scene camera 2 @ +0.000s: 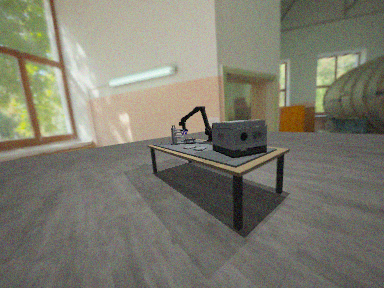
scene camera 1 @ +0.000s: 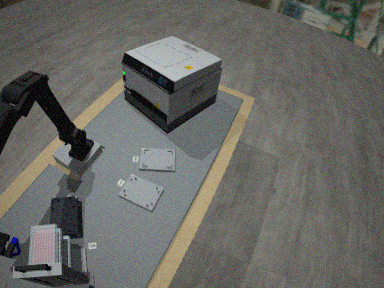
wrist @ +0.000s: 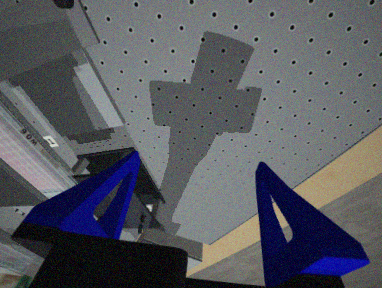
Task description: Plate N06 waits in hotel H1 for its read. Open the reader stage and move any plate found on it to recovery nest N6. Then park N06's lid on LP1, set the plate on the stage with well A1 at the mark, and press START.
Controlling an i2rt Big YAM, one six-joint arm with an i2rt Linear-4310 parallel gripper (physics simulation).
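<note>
The reader stands at the table's far end; no stage shows outside its body. A plate with pink wells, marked N06 in the wrist view, sits in the grey hotel. Two flat grey nests, one nearer the reader and one nearer the hotel, lie on the mat; their labels are too blurred to read. My gripper is open and empty, beside the hotel and above the perforated mat. Whether a plate is inside the reader is hidden.
A dark holder sits between the hotel and the arm's base. A small label lies beside the hotel. The wooden table edge borders the grey mat. A green light glows on the reader's front.
</note>
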